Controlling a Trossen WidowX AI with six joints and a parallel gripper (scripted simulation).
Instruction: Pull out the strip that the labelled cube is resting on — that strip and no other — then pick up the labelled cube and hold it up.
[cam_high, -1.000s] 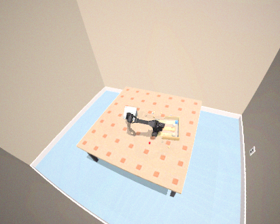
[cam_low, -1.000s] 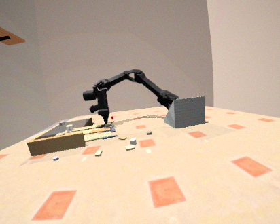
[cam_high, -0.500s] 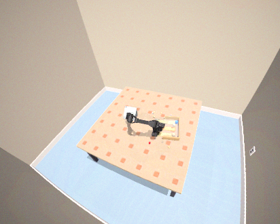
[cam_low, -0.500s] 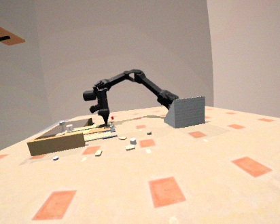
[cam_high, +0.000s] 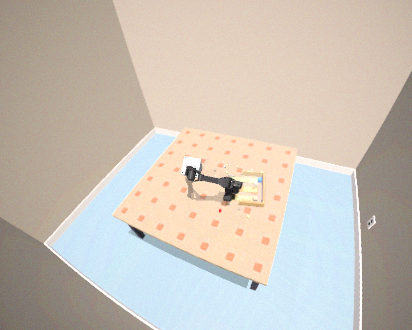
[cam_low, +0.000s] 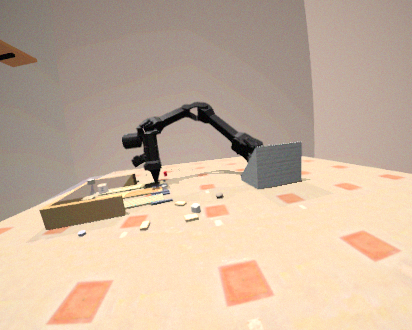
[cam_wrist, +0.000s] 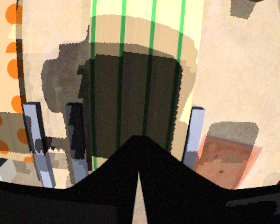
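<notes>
Now: the orange-dotted strip 80 mm ahead of my gripper tip and 110 mm to the left of it. Also, from my gripper tip: red object: 20 mm behind, 150 mm to the right, 10 mm above.
</notes>
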